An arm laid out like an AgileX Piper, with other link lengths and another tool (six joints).
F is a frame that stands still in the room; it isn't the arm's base.
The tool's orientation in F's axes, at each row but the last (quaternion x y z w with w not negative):
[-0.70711, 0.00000, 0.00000, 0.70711]
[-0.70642, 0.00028, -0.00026, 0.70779]
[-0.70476, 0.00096, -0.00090, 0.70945]
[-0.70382, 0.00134, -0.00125, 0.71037]
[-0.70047, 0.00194, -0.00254, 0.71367]
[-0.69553, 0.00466, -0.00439, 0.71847]
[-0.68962, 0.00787, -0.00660, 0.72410]
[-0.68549, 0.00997, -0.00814, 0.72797]
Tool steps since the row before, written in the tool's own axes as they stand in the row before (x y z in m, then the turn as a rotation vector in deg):
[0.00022, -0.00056, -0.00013, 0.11, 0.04, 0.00]
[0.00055, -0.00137, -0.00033, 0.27, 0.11, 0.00]
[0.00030, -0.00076, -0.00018, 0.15, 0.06, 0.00]
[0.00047, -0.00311, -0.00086, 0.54, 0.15, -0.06]
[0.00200, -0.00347, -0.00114, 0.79, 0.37, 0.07]
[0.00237, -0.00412, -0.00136, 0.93, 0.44, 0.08]
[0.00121, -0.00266, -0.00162, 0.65, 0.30, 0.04]
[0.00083, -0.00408, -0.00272, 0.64, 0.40, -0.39]
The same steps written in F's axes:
[0.00022, -0.00013, 0.00056, 0.11, 0.00, -0.04]
[0.00055, -0.00033, 0.00137, 0.27, 0.00, -0.11]
[0.00030, -0.00019, 0.00076, 0.15, 0.00, -0.06]
[0.00047, -0.00089, 0.00310, 0.54, -0.06, -0.15]
[0.00199, -0.00122, 0.00345, 0.79, 0.07, -0.37]
[0.00235, -0.00152, 0.00407, 0.93, 0.08, -0.44]
[0.00118, -0.00177, 0.00258, 0.65, 0.04, -0.30]
[0.00077, -0.00298, 0.00391, 0.63, -0.38, -0.42]

